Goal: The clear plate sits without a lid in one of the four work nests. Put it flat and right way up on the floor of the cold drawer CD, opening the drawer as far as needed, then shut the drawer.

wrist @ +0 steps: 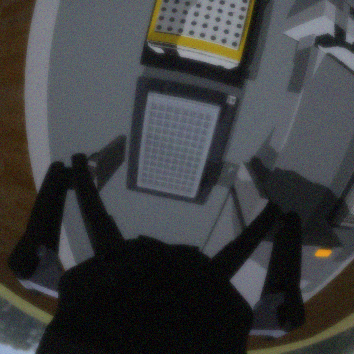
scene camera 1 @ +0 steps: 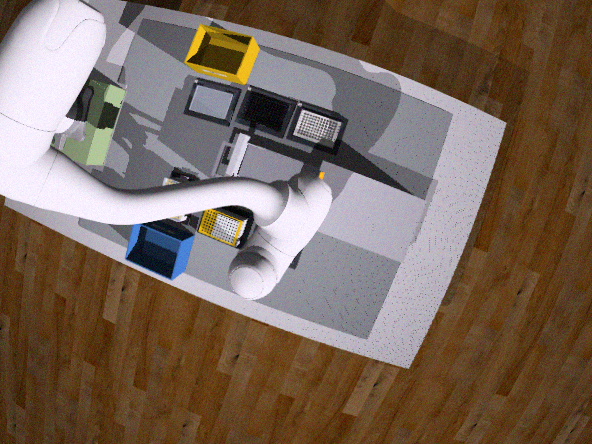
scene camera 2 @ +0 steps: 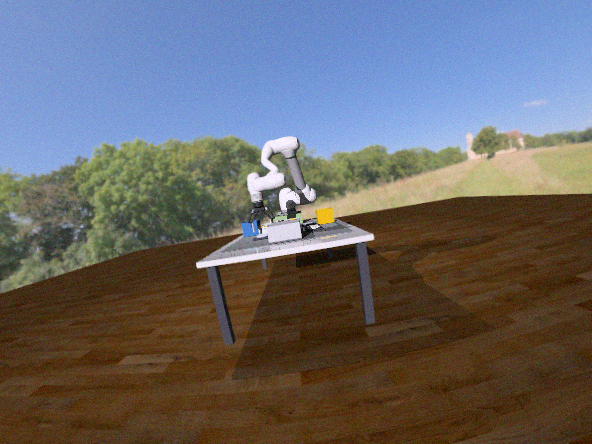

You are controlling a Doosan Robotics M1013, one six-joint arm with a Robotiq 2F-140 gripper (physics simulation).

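Places are measured from the arm's base along level axes (x down, y back, z left), in millimetres.
Pixels of known places: gripper, fingertip midpoint: (wrist: 181,159) (scene camera 2: 263,230); arm's base at its link origin: (scene camera 1: 68,112) (scene camera 2: 289,213).
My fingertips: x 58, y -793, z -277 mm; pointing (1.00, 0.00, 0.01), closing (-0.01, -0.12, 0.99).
Ahead of a thing's pixels: the offset from my fingertips to its top centre. "*": to the spot under its first point.
The clear plate {dy -1, dx +26, dz -12 mm} (wrist: 177,145) lies flat, without a lid, in a dark work nest {dy -1, dx +34, dz -12 mm} (wrist: 134,135). In scene view 1 the arm hides the plate, and a dark edge of the nest {* dy -72, dx +40, dz -48 mm} (scene camera 1: 296,259) shows. My gripper (wrist: 181,159) (scene camera 2: 261,220) is open and empty, above the nest, with its fingers spread beyond both sides of it in the wrist view; the arm hides it in scene view 1. The cold drawer CD {* dy +72, dx +34, dz +239 mm} (scene camera 1: 270,159) (wrist: 320,115) stands pulled out, with its pale handle front {dy +168, dx -42, dz +204 mm} (scene camera 1: 239,154) away from the cabinet (scene camera 1: 375,210) (scene camera 2: 285,232).
A yellow-framed tip rack {dy +174, dx -24, dz +11 mm} (scene camera 1: 220,227) (wrist: 200,25) stands beside the plate's nest. Across the drawer are a smooth bluish plate {dy +304, dx +32, dz +385 mm} (scene camera 1: 212,101), a black plate {dy +122, dx +26, dz +382 mm} (scene camera 1: 265,110) and a white plate {dy -48, dx +26, dz +363 mm} (scene camera 1: 316,125) in nests. A yellow bin {dy +287, dx -68, dz +536 mm} (scene camera 1: 251,57) (scene camera 2: 325,216), blue bin {dy +368, dx -68, dz -105 mm} (scene camera 1: 182,255) (scene camera 2: 250,228) and green block (scene camera 1: 97,147) stand farther off.
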